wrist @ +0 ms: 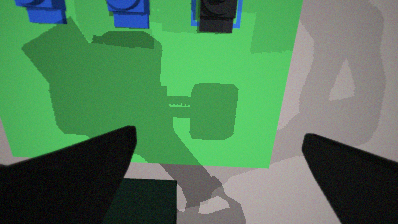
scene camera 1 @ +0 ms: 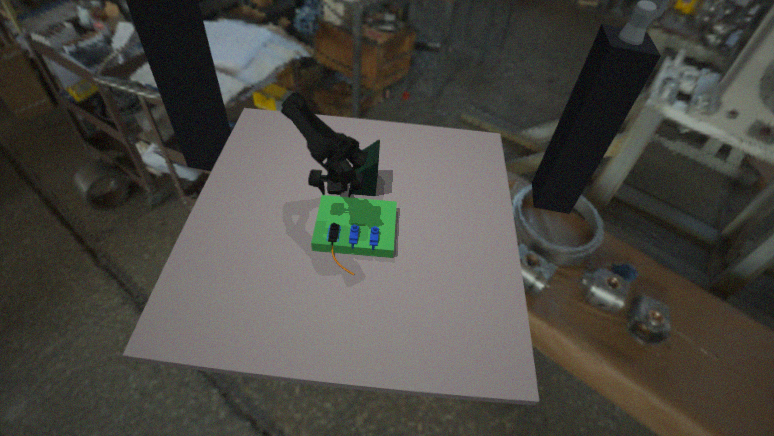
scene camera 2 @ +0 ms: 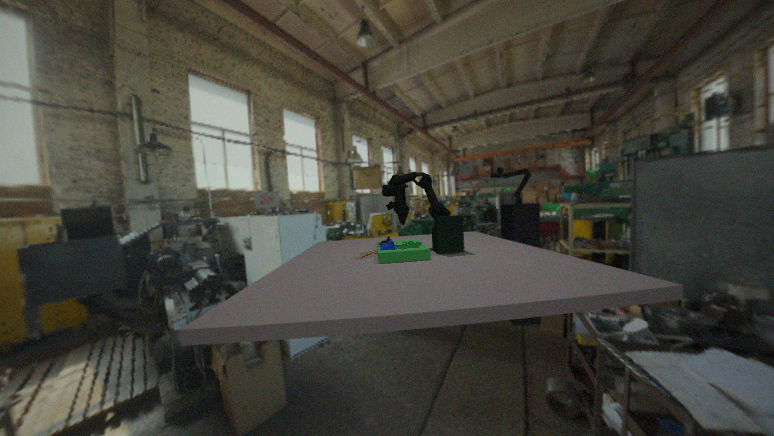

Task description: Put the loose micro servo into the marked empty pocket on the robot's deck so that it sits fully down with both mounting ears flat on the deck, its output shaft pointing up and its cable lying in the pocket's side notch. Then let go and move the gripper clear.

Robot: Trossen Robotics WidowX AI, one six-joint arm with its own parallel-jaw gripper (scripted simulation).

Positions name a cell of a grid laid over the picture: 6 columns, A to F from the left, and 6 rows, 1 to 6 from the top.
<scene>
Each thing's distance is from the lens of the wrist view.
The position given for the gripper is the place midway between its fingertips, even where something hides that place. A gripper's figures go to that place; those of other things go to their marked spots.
gripper (wrist: D4): 11 cm
deck (wrist: C3): 21 cm
</scene>
